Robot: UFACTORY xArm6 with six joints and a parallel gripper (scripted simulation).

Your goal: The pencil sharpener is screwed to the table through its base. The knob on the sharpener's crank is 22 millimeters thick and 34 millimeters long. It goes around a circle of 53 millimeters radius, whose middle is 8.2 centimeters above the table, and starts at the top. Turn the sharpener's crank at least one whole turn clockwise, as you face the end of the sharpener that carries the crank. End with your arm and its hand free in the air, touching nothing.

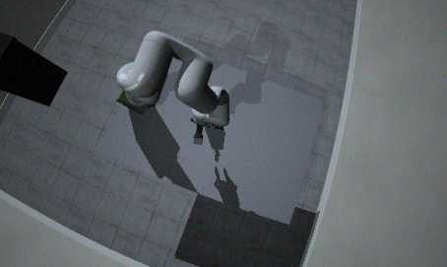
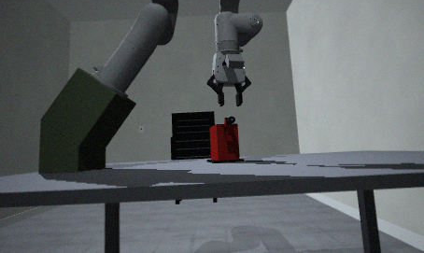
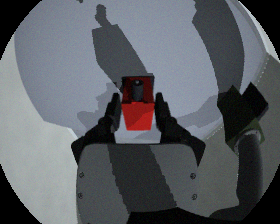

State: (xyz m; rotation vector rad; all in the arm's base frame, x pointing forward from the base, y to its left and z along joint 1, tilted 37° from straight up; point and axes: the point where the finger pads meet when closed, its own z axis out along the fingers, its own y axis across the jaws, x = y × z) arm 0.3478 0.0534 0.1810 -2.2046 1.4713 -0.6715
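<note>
The crank knob is 10 mm behind my hand, 10 mm to the left of it and 60 mm below it.
</note>
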